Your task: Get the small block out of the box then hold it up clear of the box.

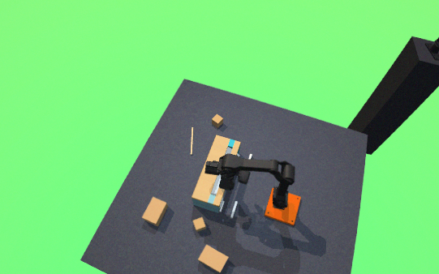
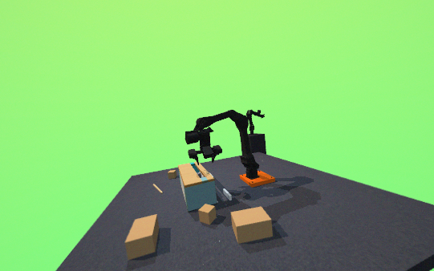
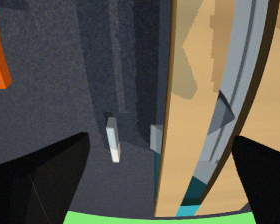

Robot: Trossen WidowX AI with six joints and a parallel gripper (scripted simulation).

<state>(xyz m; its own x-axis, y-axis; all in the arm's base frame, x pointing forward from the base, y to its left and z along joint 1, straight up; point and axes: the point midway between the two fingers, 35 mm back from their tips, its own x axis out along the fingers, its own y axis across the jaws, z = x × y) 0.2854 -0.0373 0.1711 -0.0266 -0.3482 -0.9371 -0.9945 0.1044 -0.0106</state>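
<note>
The box lies 100 mm below my gripper tip, 30 mm to the right of it and 30 mm ahead of it. The rest, counted from my gripper tip: thin stick (280 mm ahead, 230 mm to the right, 160 mm below); then grey block (70 mm below, 50 mm ahead, 40 mm to the right).
</note>
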